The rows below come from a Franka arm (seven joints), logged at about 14 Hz.
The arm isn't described. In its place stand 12 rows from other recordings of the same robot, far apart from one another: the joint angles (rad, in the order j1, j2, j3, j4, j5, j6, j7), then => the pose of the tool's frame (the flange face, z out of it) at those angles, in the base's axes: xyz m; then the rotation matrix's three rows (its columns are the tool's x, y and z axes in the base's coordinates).
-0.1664 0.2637 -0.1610 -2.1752 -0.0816 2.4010 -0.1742 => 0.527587, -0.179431, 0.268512; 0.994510, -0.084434, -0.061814; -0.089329, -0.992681, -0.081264; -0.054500, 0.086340, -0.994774
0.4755 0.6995 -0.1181 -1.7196 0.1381 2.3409 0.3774 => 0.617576, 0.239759, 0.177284; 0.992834, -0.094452, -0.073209; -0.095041, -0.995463, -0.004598; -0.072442, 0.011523, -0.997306
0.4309 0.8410 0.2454 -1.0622 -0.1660 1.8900 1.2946 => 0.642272, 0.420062, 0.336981; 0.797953, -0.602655, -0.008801; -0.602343, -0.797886, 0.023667; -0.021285, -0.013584, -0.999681
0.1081 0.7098 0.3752 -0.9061 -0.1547 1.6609 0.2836 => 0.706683, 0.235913, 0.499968; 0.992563, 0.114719, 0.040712; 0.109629, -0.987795, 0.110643; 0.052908, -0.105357, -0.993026
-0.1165 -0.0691 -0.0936 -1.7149 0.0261 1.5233 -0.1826 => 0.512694, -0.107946, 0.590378; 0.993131, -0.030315, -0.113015; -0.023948, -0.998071, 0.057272; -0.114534, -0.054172, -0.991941
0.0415 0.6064 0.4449 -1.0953 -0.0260 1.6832 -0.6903 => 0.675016, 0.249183, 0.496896; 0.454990, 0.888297, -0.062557; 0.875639, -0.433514, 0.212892; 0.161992, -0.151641, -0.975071
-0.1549 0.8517 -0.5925 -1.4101 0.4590 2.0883 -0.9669 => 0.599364, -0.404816, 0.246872; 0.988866, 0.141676, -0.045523; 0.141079, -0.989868, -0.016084; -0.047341, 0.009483, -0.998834
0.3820 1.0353 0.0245 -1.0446 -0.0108 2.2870 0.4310 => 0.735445, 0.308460, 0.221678; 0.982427, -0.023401, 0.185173; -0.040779, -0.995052, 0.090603; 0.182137, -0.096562, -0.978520
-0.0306 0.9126 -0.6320 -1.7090 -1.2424 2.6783 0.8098 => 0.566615, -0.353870, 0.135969; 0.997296, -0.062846, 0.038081; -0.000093, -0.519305, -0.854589; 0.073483, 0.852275, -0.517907
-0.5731 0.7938 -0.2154 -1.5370 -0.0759 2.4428 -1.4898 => 0.525027, -0.492092, 0.204433; 0.671579, 0.739910, -0.038907; 0.714213, -0.660442, -0.231767; -0.197183, 0.127862, -0.971993
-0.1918 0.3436 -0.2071 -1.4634 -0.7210 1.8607 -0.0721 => 0.609335, -0.289884, 0.517368; 0.986775, -0.056128, -0.152067; -0.145348, -0.721675, -0.676800; -0.071756, 0.689952, -0.720289
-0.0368 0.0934 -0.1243 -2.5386 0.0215 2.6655 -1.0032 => 0.456328, -0.075615, 0.241312; 0.679074, 0.733301, 0.033589; 0.733860, -0.679263, -0.007165; 0.017561, 0.029515, -0.999410
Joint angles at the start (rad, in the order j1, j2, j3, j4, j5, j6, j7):
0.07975 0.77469 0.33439 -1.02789 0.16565 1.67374 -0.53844
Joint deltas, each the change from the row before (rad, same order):
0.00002 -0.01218 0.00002 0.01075 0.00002 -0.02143 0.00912
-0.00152 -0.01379 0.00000 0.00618 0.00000 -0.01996 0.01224
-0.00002 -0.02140 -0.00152 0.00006 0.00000 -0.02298 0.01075
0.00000 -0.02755 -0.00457 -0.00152 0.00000 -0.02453 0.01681
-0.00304 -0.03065 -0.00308 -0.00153 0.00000 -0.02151 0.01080
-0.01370 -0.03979 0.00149 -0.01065 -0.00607 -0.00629 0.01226
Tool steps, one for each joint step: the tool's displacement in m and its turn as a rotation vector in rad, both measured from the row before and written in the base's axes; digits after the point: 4 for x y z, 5 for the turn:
-0.0020 -0.0009 0.0122 -0.00328 -0.00005 -0.00260
-0.0024 -0.0017 0.0113 -0.00499 0.00224 -0.00657
-0.0046 -0.0010 0.0135 -0.00798 0.00235 -0.00241
-0.0054 -0.0024 0.0166 -0.01185 0.00075 -0.00960
-0.0055 -0.0039 0.0190 -0.00856 -0.00688 -0.00737
-0.0046 -0.0090 0.0223 -0.00967 -0.02248 -0.01927

